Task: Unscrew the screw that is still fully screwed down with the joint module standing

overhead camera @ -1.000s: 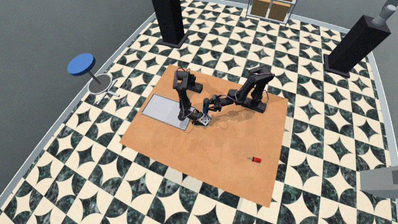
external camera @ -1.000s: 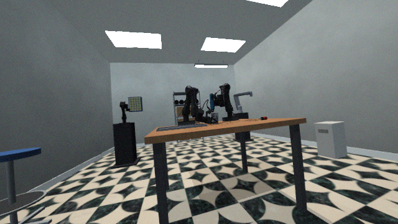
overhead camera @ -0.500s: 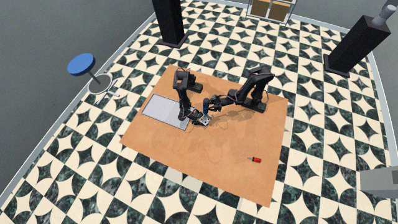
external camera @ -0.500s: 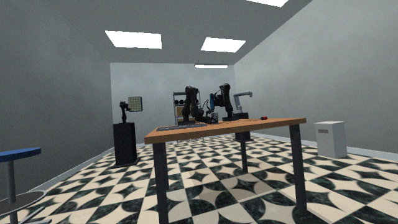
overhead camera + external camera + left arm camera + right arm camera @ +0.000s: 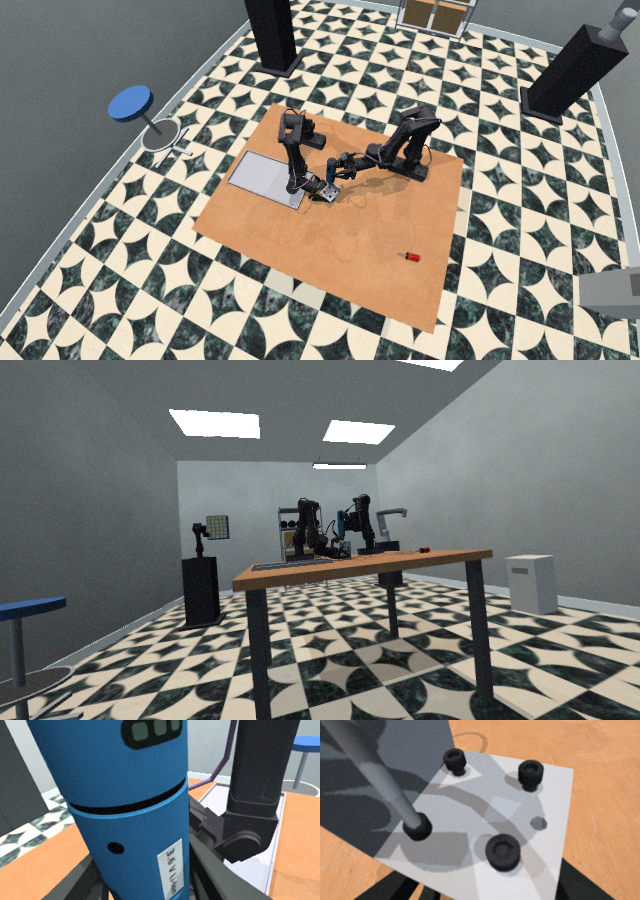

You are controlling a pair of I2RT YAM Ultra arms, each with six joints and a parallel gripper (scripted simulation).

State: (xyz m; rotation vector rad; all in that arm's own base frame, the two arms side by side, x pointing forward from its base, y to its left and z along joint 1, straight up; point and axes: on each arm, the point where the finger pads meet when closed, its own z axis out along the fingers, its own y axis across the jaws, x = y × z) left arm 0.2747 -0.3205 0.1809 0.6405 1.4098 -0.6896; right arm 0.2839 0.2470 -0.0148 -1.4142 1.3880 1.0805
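The round joint module is right at my right hand. Round my right hand: grey mat (33 cm to the right, 2 cm below, 1 cm ahead); then grey bracket (5 cm above); then screw (5 cm above, 2 cm to the right, 1 cm ahead).
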